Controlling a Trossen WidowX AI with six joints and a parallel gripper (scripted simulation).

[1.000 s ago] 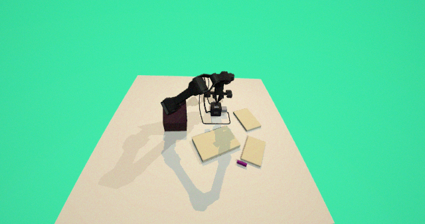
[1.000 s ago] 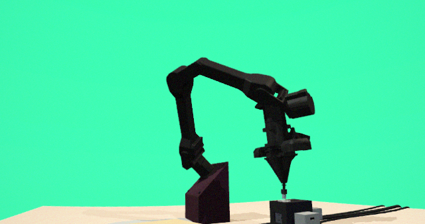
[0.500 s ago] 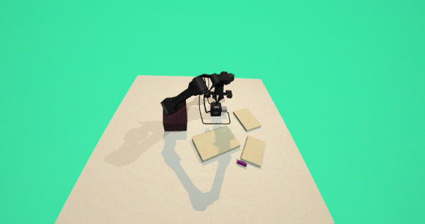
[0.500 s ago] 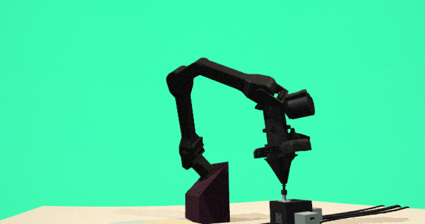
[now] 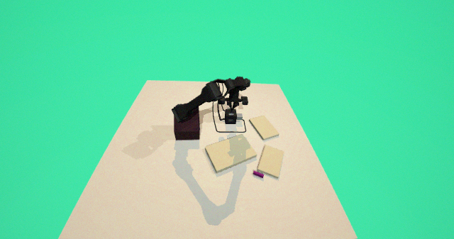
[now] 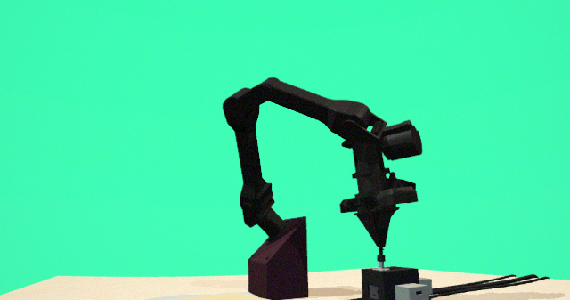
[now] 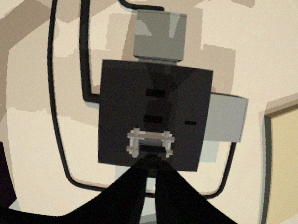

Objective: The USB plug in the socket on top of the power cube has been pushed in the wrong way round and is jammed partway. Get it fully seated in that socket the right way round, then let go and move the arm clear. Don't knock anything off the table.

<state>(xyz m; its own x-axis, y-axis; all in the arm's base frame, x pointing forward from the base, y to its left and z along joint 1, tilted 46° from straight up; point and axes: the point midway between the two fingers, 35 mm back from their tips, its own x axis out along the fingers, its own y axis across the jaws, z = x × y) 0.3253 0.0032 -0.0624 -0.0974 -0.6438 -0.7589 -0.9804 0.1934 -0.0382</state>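
Right now my gripper tip is 2 cm above the usb plug. Round my gripper tip: metal-rimmed socket (5 cm below); then small purple piece (43 cm to the right, 11 cm below, 6 cm ahead).
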